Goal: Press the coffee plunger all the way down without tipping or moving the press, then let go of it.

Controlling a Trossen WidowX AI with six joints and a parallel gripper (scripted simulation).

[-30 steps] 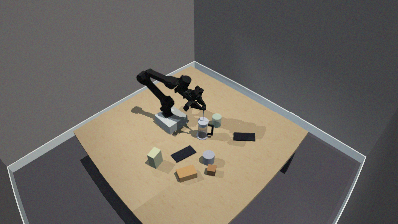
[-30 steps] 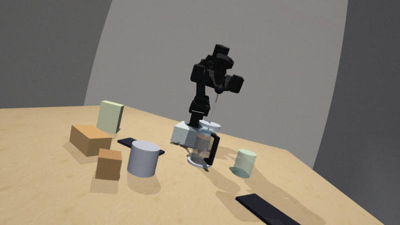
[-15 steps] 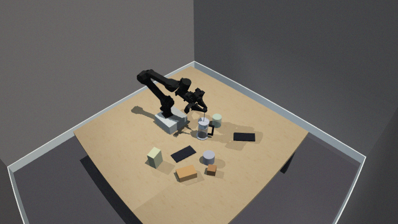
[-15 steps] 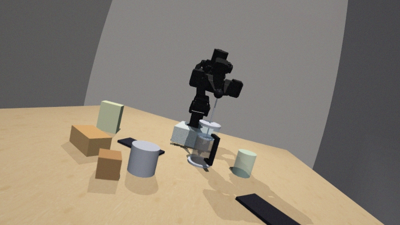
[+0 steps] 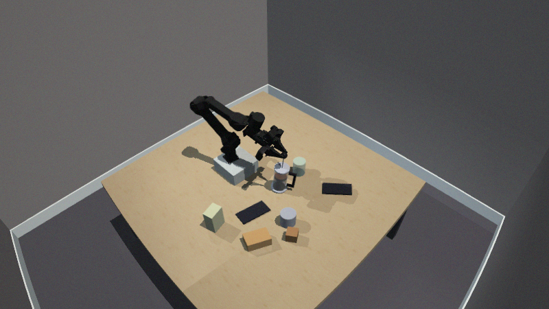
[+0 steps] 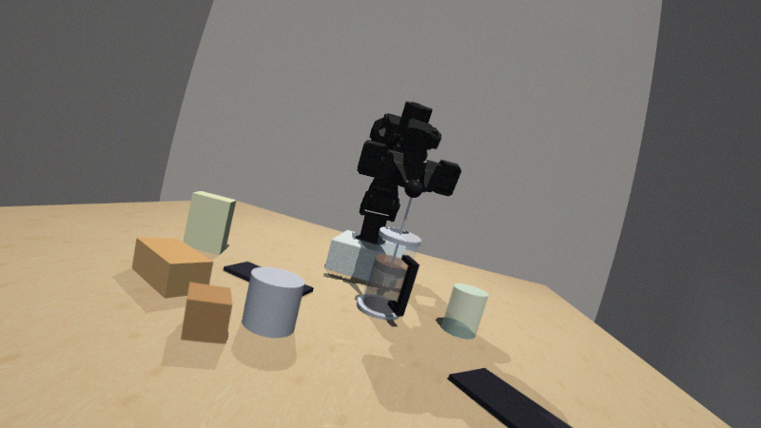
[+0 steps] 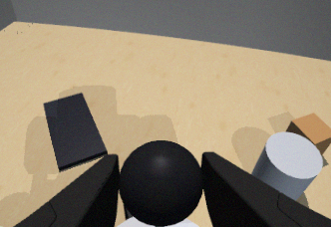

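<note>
My gripper tip is now 12 cm above the glass coffee press and 1 cm past it. From my gripper tip the other things lie so: pale green cylinder 19 cm below, 14 cm to the left, 6 cm behind.
</note>
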